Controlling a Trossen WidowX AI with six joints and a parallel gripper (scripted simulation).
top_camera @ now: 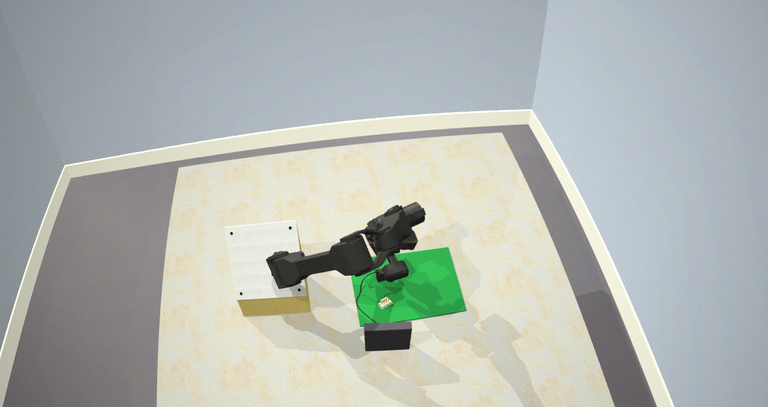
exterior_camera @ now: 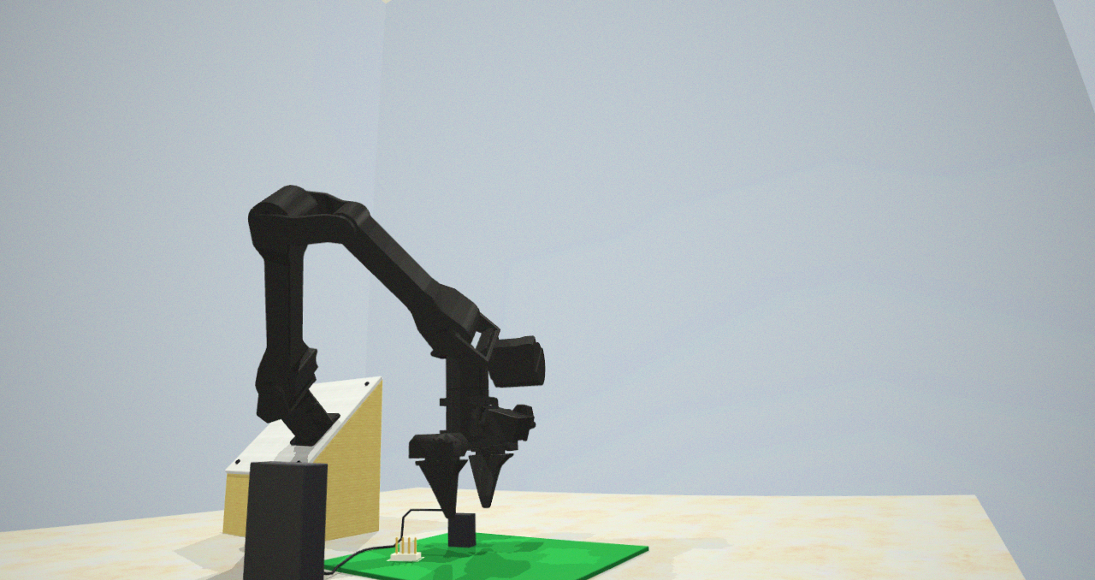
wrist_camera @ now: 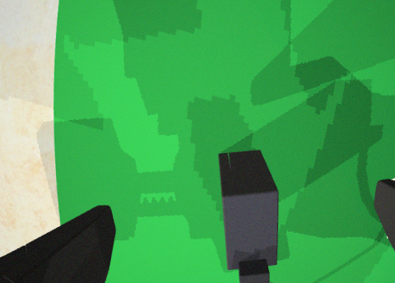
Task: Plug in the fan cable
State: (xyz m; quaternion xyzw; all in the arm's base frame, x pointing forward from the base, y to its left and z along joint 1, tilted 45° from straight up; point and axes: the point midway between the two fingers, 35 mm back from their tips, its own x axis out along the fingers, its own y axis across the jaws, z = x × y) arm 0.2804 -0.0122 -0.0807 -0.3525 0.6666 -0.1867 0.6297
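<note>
Right now my gripper tip is 10 mm past the dark fan plug and 20 mm above it. The rest, counted from my gripper tip: fan box (20 mm behind, 230 mm to the right, 20 mm above); green board (60 mm ahead, 40 mm to the right, 60 mm below); white four-pin header (10 mm behind, 90 mm to the right, 40 mm below).
</note>
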